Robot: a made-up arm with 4 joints.
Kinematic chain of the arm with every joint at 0, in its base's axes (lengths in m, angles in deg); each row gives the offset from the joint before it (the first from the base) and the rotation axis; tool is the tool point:
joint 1: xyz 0 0 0.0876 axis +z
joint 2: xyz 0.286 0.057 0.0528 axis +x
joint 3: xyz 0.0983 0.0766 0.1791 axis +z
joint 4: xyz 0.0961 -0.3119 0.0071 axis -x
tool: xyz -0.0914 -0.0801 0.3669
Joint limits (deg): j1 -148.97..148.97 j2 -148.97..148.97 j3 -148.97..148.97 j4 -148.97..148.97
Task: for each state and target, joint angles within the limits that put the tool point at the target. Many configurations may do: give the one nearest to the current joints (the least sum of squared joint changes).
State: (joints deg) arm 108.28 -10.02 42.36 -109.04
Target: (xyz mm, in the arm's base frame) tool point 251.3 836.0 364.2
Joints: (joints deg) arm 95.98 -19.74 38.43 -94.50
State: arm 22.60 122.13 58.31 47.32
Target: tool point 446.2 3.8 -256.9
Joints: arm 26.51 148.97 10.42 53.06
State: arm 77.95 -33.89 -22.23 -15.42
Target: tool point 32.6 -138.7 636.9
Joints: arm 44.83 -16.60 -50.14 -38.22
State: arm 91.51 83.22 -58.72 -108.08
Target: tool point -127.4 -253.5 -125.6
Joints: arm 125.09 132.50 -52.55 -101.02
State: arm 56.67 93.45 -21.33 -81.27
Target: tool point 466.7 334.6 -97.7
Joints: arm 104.39 47.05 -15.47 -64.60
